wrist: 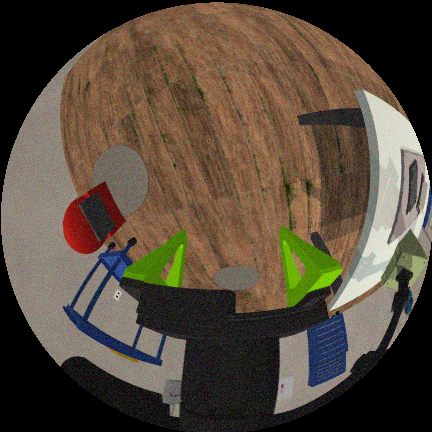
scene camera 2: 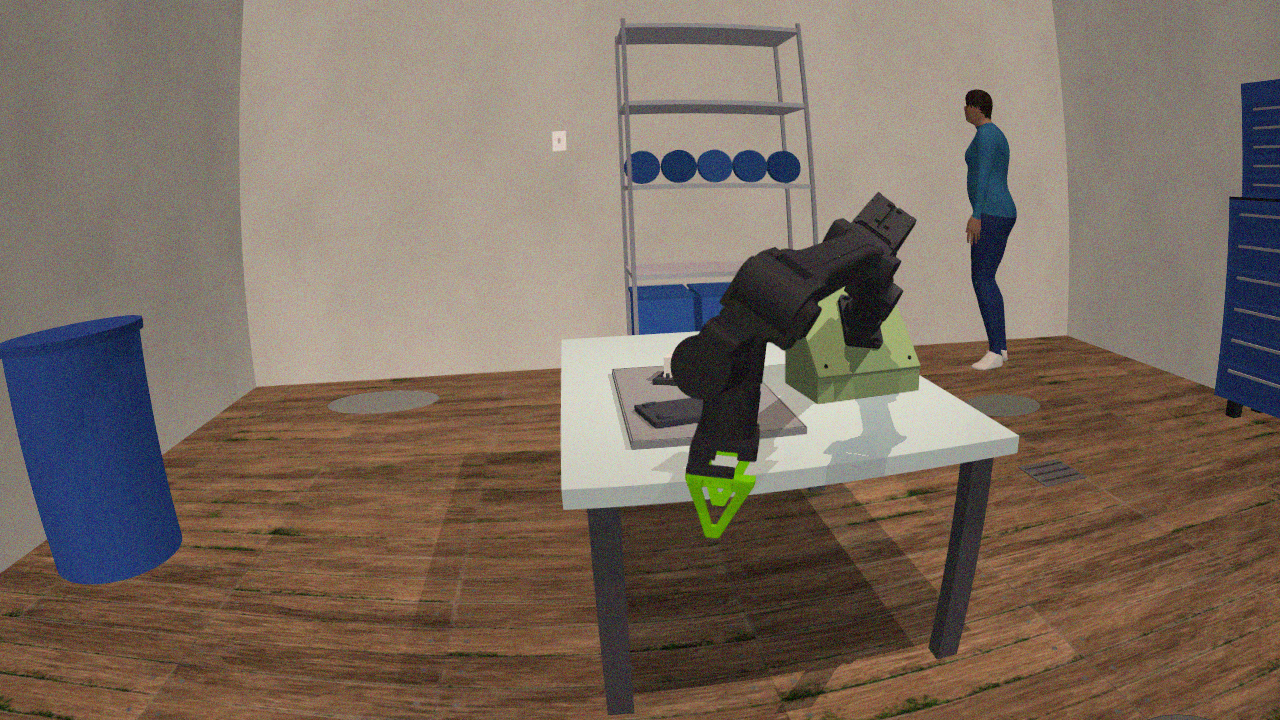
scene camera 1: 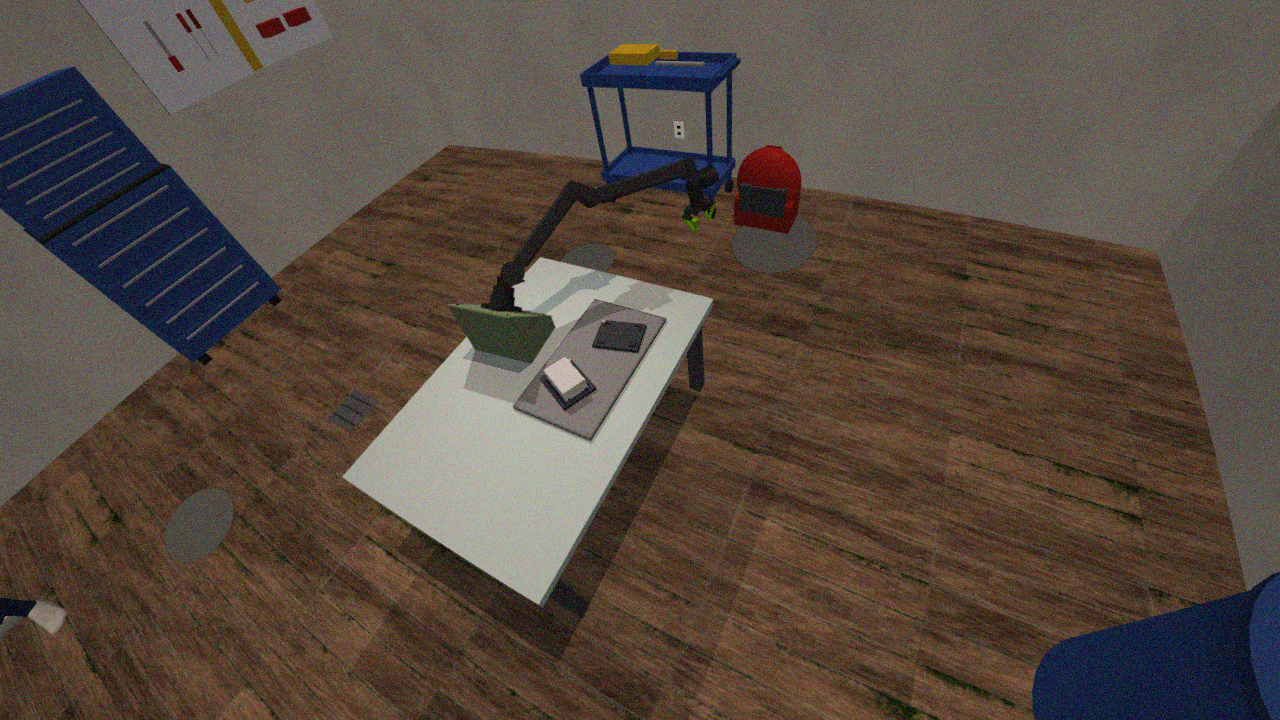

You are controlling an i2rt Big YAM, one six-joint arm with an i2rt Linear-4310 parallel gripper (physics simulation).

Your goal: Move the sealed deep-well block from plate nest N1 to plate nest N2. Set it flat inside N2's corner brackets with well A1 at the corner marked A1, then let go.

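Frame: origin at the arm's base, x back, y right, z up, level; metres.
Seen in the pictures: gripper, fingertip midpoint: (wrist: 232, 232) (scene camera 2: 715, 520) (scene camera 1: 702, 226); arm's base, origin of the base link: (scene camera 2: 859, 323) (scene camera 1: 501, 309).
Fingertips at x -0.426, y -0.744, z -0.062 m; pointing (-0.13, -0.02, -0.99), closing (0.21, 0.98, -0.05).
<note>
Offsets run from my fingertips to a thing's top centre. "spot": to the spot under its first point. Level surfaces: height alone.
The sealed deep-well block @[dx +0.096, dy +0.854, dz -0.007 m] (scene camera 1: 565, 377) (scene camera 2: 667, 366) is pale with a pinkish-white top and sits in a dark nest, N1 @[spot: dx +0.014, dy +0.857, dz -0.049 m] (scene camera 1: 587, 391), on the grey board @[dx +0.076, dy +0.734, dz -0.060 m] (scene camera 1: 611, 385) (scene camera 2: 634, 436). The arm hides most of the block in the second scene view. The other dark nest, N2 @[dx +0.043, dy +0.609, dz -0.043 m] (scene camera 1: 619, 335) (scene camera 2: 664, 412) (wrist: 413, 184), is empty on the same board. Corner markings are too small to read. My gripper (scene camera 1: 699, 217) (scene camera 2: 715, 514) (wrist: 232, 232) has bright green fingers, is open and empty, and hangs beyond the table's end, away from both nests.
A green slanted housing (scene camera 1: 503, 334) (scene camera 2: 854, 371) (wrist: 406, 260) stands by the arm's base on the white table @[dz -0.074 m] (scene camera 1: 465, 456) (scene camera 2: 586, 483) (wrist: 387, 200). A blue cart (scene camera 1: 660, 80) (wrist: 112, 345) and a red object (scene camera 1: 769, 170) (wrist: 80, 225) are beyond the table. A person (scene camera 2: 989, 179) stands behind.
</note>
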